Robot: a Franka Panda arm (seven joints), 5 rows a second.
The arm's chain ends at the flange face. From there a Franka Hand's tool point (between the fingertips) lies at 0.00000 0.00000 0.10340 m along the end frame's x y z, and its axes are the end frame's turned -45 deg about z.
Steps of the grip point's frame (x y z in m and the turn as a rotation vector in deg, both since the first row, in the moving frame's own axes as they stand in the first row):
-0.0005, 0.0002, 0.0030, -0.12, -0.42, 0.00
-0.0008, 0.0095, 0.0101, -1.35, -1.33, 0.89
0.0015, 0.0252, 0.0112, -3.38, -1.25, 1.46
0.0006, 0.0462, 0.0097, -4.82, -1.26, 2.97
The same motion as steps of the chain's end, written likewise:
0.0002, -0.0002, 0.0030, -0.38, -0.21, 0.00
0.0062, 0.0039, 0.0102, -1.90, 0.01, 0.89
0.0162, 0.0108, 0.0114, -3.27, 1.51, 1.46
0.0288, 0.0244, 0.0101, -4.30, 2.52, 2.97

